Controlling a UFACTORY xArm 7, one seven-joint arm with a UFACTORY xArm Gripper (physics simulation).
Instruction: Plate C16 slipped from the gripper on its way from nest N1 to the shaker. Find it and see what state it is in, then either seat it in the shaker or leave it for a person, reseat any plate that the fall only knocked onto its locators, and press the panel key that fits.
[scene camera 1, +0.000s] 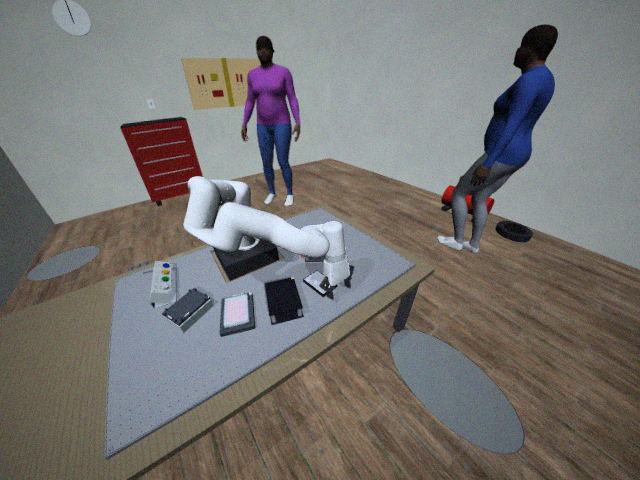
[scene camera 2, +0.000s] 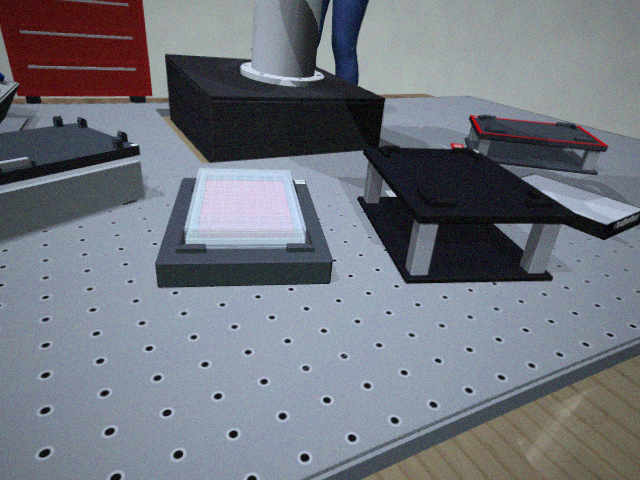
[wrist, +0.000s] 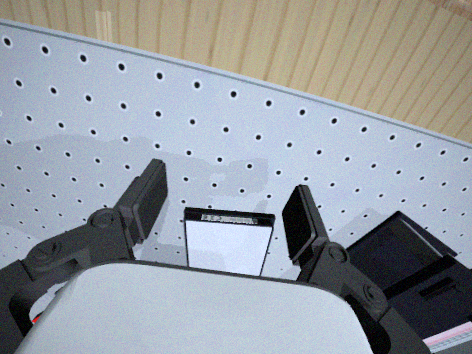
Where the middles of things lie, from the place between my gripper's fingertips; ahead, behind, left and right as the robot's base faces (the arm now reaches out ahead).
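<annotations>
White plate (scene camera 2: 599, 216): 11 cm behind my hand, 1 cm to the right of it, 2 cm below it. Shaker (scene camera 2: 62, 172): 50 cm to the right of my hand, 31 cm behind. Going by their middles, white plate nearest to my hand of the things named here.
</annotations>
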